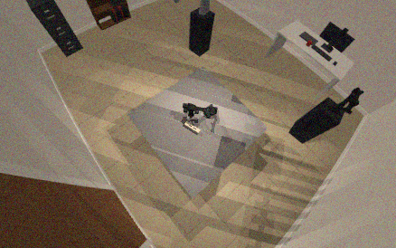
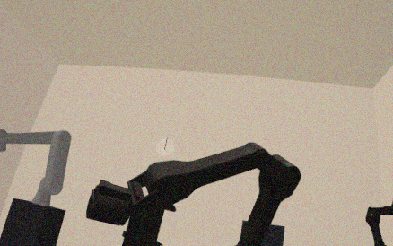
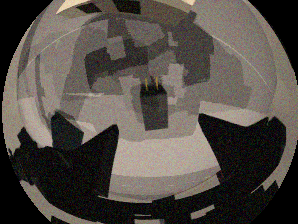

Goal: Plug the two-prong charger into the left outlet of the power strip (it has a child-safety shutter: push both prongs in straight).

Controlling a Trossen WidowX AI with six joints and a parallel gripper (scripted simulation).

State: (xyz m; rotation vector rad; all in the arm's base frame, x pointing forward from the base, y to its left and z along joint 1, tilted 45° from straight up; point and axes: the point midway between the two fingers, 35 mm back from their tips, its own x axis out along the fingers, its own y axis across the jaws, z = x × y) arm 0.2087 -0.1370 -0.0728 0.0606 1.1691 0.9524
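The dark two-prong charger lies 1 cm ahead of my gripper tip, 1 cm to the left of it and 4 cm below it.
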